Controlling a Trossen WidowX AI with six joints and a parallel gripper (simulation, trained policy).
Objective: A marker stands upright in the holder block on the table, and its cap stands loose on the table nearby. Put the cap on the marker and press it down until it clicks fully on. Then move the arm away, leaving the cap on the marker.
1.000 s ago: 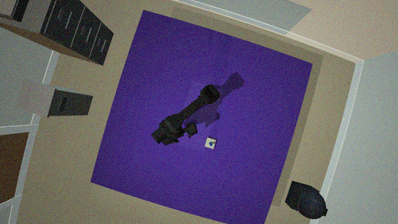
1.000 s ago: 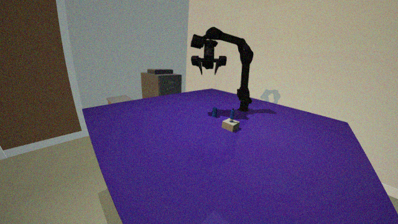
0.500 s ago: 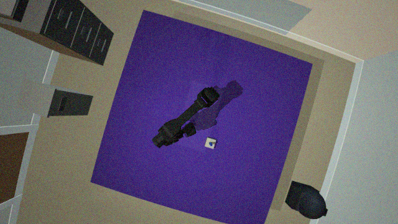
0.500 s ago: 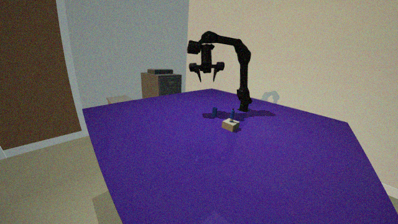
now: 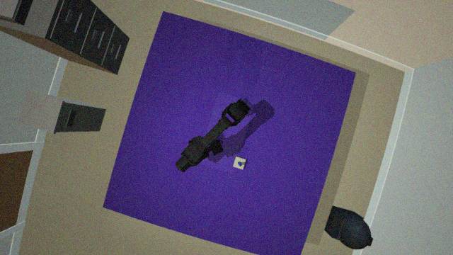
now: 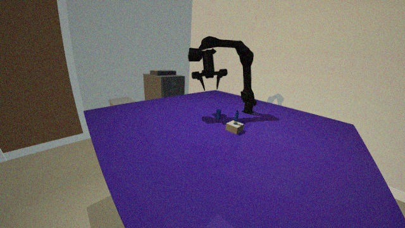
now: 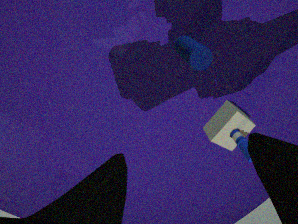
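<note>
My gripper tip is 4 cm past the blue marker cap, 4 cm to the right of it and 13 cm above it. From my gripper tip the other things lie so: tan holder block: 2 cm ahead, 18 cm to the left, 14 cm below.
</note>
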